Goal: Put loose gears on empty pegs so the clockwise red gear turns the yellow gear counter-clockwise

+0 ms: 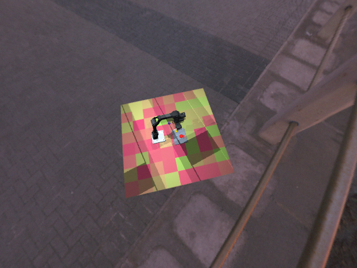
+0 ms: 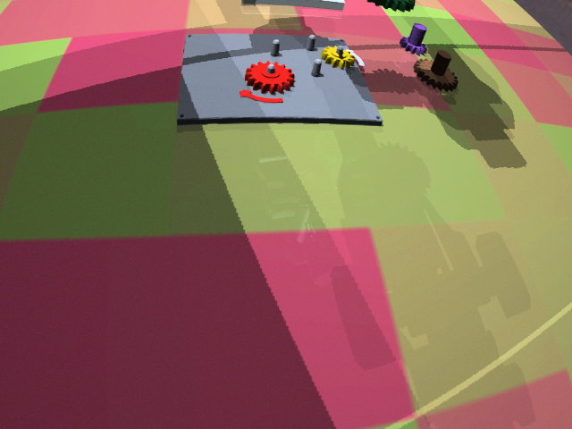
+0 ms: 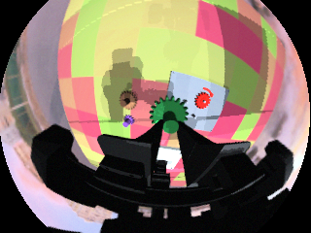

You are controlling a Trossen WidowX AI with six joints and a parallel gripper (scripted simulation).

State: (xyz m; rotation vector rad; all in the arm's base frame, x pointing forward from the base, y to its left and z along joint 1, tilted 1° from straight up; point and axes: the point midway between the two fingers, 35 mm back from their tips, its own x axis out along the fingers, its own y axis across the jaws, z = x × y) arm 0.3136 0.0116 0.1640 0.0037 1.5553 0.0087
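Now: gripper tip 80 mm past the purple gear, 130 mm to the right of it and 130 mm above it. From my gripper tip the other things lie so: yellow gear (30 mm behind, 20 mm to the right, 130 mm below); then green gear (10 mm below); then red gear (10 mm ahead, 120 mm to the right, 130 mm below).
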